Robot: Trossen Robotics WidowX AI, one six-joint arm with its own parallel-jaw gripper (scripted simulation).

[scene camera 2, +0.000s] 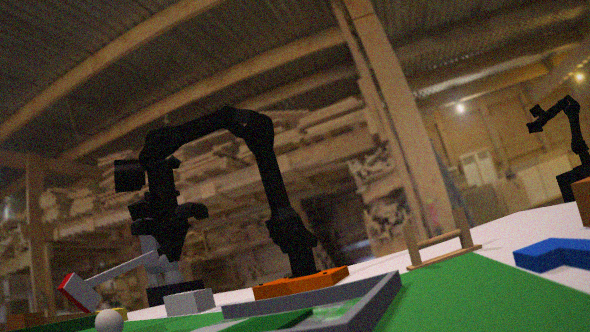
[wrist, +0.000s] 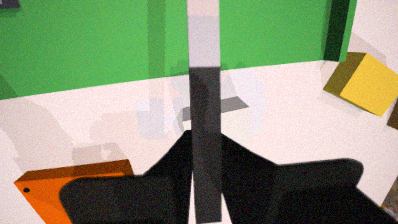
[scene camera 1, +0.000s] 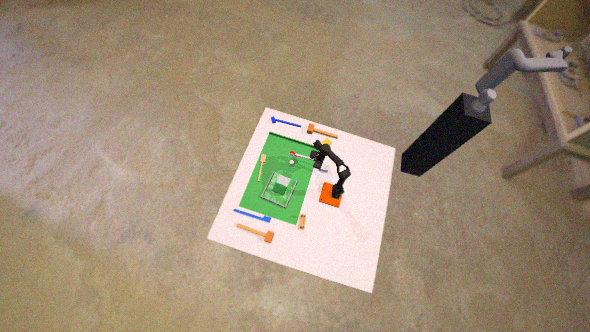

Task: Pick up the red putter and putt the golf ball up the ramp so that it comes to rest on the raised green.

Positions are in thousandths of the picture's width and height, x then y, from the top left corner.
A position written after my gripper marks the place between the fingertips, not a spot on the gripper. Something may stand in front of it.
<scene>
My gripper (scene camera 2: 296, 788) holds a red putter. I also see a green mat (wrist: 134, 239).
My gripper shows as well in the wrist view (wrist: 504, 605).
</scene>
